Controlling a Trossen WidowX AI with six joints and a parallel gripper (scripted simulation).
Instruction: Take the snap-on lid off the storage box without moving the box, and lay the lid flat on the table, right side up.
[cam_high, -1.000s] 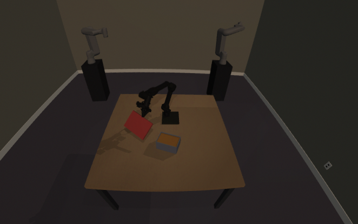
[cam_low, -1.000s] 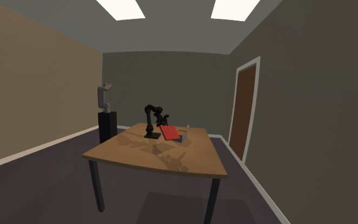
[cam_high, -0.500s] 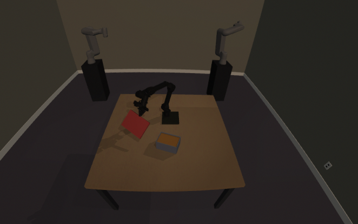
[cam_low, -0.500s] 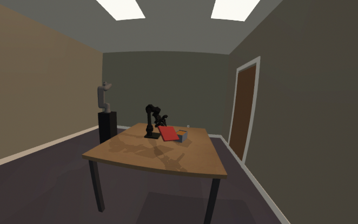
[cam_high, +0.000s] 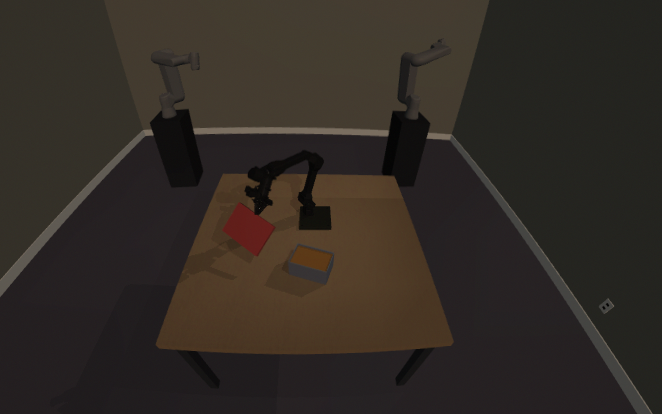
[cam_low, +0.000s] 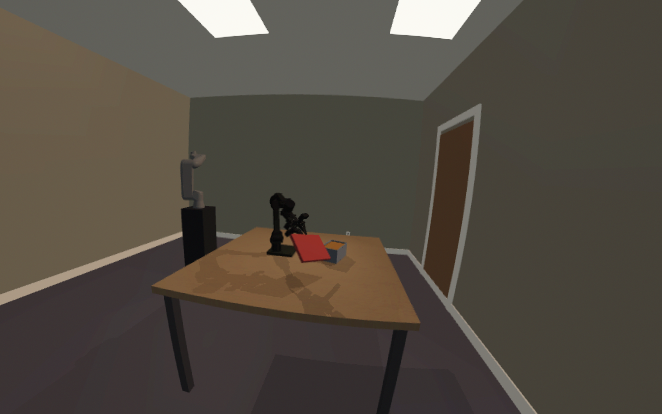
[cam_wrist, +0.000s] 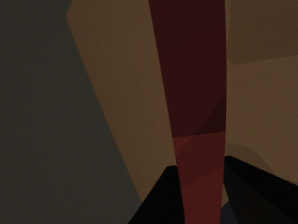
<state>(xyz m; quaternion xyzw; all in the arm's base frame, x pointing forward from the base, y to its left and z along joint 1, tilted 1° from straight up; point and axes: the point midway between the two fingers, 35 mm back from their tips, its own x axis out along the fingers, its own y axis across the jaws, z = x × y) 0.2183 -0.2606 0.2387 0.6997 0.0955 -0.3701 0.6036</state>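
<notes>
My gripper tip is now 40 mm short of the snap-on lid, 50 mm to the left of it and 50 mm above it. The rest, counted from my gripper tip: grey storage box: 180 mm ahead, 260 mm to the left, 180 mm below.
</notes>
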